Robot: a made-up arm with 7 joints.
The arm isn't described. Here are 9 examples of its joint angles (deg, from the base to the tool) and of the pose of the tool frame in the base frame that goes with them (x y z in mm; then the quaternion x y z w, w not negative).
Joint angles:
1: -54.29 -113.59 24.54 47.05 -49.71 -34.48 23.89
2: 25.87 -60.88 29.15 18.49 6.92 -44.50 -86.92
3: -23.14 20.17 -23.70 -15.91 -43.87 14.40 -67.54
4: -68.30 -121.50 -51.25 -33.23 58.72 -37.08 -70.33
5: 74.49 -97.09 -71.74 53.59 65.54 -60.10 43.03
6: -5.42 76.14 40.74 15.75 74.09 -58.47 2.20
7: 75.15 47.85 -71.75 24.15 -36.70 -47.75 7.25
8: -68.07 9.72 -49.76 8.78 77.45 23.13 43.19
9: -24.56 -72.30 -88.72 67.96 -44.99 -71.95 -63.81
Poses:
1: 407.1 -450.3 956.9 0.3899 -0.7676 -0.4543 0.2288
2: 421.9 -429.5 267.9 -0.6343 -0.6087 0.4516 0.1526
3: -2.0 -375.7 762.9 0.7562 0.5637 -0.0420 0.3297
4: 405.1 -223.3 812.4 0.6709 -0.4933 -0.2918 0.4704
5: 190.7 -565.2 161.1 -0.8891 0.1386 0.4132 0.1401
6: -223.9 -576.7 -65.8 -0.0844 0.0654 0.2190 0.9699
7: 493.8 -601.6 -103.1 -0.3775 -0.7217 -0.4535 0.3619
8: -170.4 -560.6 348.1 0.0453 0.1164 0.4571 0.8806
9: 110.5 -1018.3 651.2 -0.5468 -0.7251 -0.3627 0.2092
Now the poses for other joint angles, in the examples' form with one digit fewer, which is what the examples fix.
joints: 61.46 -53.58 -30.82 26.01 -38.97 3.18 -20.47
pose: 28 -661 163 -0.945 0.034 0.069 0.317
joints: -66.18 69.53 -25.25 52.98 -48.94 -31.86 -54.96
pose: 258 47 498 0.088 -0.723 0.658 0.190
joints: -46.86 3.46 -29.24 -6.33 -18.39 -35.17 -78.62
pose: 166 -253 902 0.516 0.791 -0.264 0.195
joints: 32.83 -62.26 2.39 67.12 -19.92 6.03 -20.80
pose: 352 -333 256 0.774 0.315 -0.511 0.204
